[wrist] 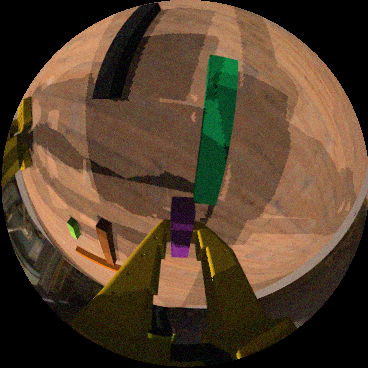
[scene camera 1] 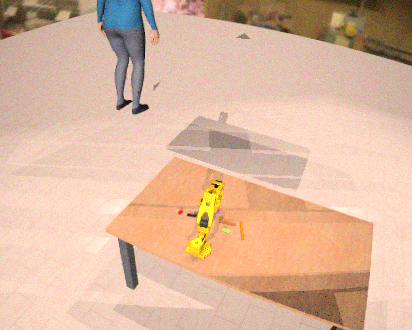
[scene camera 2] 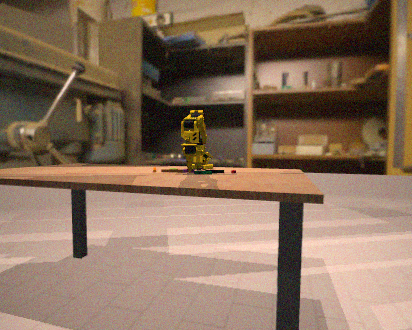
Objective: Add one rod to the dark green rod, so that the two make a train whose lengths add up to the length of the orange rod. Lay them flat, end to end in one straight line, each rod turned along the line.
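Places are measured from the arm's base along level axes (x up, y back, z right), in centimetres.
Pixels of known places: hand, tool point: (wrist: 171,227) (scene camera 1: 214,211) (scene camera 2: 189,170); arm's base, link origin: (wrist: 26,136) (scene camera 1: 200,246) (scene camera 2: 199,168).
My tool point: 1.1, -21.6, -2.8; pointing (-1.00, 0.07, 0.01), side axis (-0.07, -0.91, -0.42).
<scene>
Ahead of a thing's pixels: the offset from my tool point to its top centre, as dx, dy, dz.
The dark green rod {-0.1, +0.7, -4.9} (wrist: 217,130) (scene camera 2: 209,172) lies flat on the table, its near end just past the jaws in the wrist view. My gripper (wrist: 182,229) is shut on the short purple rod {+0.5, -0.6, +0.1} (scene camera 1: 218,212), whose two sides the jaws press. The purple rod's far end is close to the dark green rod's near end, offset to its left, and roughly along the same direction. Whether they touch, and whether the purple rod rests on the table, I cannot tell. The orange rod {-0.1, +5.1, +15.8} (scene camera 1: 242,230) (wrist: 95,257) lies apart. In scene camera 1 the arm hides the dark green rod.
A brown rod {-0.1, +3.4, +7.9} (scene camera 1: 227,223) (wrist: 106,242) and a lime rod {-0.1, +8.2, +9.3} (scene camera 1: 226,230) (wrist: 73,228) lie near the orange rod. A black rod {-0.1, +6.6, -7.6} (scene camera 1: 192,215) (wrist: 122,57) lies left of the dark green rod in the wrist view. A red piece {-0.1, +7.7, -14.4} (scene camera 1: 180,212) (scene camera 2: 233,171) lies beyond the black rod.
</scene>
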